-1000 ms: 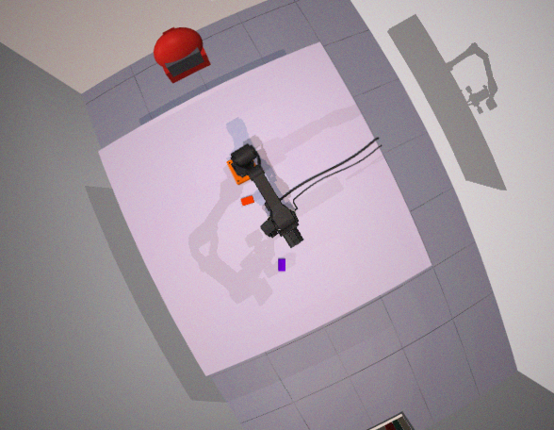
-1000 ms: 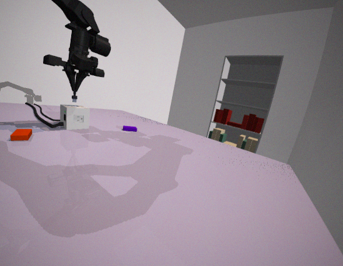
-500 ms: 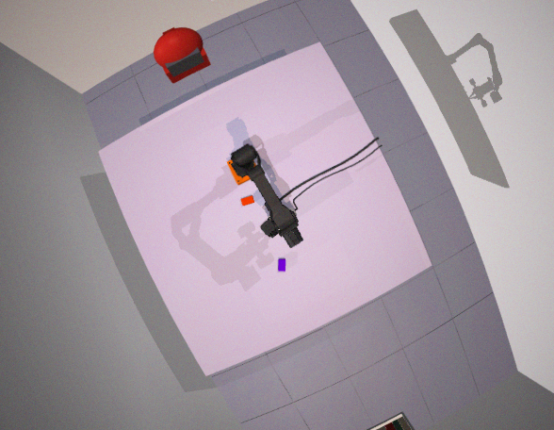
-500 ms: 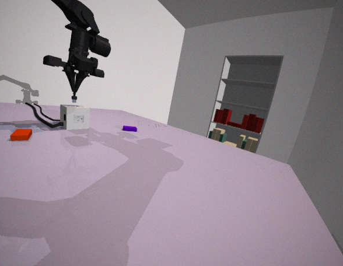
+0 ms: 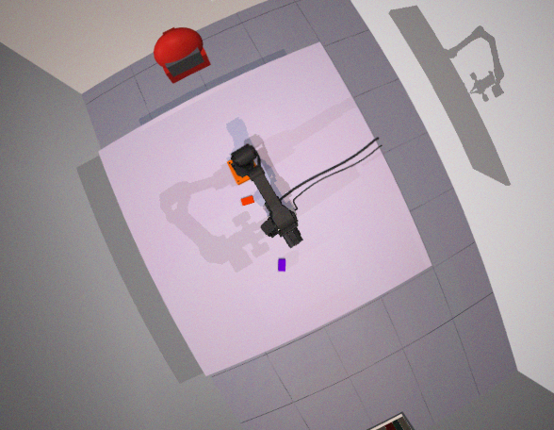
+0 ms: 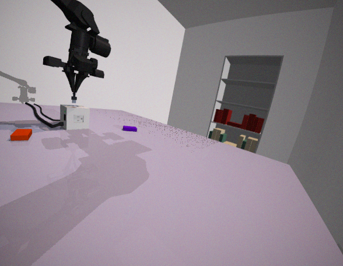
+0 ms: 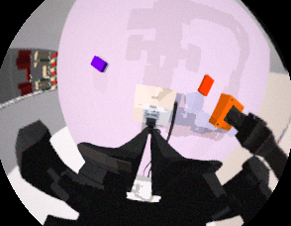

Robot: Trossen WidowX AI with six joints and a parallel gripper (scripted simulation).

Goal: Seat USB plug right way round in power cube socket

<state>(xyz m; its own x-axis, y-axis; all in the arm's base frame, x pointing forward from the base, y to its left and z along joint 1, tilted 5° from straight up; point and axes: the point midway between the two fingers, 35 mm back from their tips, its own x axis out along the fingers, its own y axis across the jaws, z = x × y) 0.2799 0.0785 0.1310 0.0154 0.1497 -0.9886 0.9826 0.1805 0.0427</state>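
My gripper tip is now 20 mm above the USB plug. The rest, counted from my gripper tip: purple block 210 mm ahead, 80 mm to the right, 120 mm below; orange block 130 mm behind, 120 mm to the right, 120 mm below.
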